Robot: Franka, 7 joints.
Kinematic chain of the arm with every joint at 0, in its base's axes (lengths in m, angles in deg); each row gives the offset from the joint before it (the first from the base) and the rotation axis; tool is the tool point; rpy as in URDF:
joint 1: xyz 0 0 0.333 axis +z
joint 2: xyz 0 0 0 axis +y
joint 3: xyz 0 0 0.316 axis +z
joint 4: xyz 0.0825 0 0 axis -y
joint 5: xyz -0.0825 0 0.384 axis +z
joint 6: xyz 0 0 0 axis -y
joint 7: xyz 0.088 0 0 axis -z
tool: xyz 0 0 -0.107 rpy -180 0 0
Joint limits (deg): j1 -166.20..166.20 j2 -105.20..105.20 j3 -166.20..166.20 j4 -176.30..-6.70 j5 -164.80..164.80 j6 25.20..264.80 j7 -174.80..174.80
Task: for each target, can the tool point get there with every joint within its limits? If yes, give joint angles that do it. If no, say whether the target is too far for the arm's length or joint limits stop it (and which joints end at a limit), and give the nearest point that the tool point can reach.
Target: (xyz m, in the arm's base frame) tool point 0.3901 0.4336 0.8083
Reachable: yes | joints -117.48 -55.18 83.77 -39.15 21.97 236.75 -44.84
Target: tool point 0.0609 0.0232 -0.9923
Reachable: no: too far | nearest point 0.1732 0.0660 -0.3517 | short by 0.652 m
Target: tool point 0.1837 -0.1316 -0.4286
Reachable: no: joint limits stop it (at a limit: joint 2) | nearest point 0.1892 -0.1355 -0.3584 | short by 0.071 m
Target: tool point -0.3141 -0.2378 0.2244
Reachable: yes | joints 107.06 -2.72 115.71 -150.58 -64.57 124.69 -122.22
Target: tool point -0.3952 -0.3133 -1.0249
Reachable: no: too far | nearest point -0.2977 -0.2360 -0.3519 | short by 0.684 m
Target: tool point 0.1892 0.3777 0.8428
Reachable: yes | joints 78.31 -8.80 -28.15 -90.08 108.32 54.30 39.96
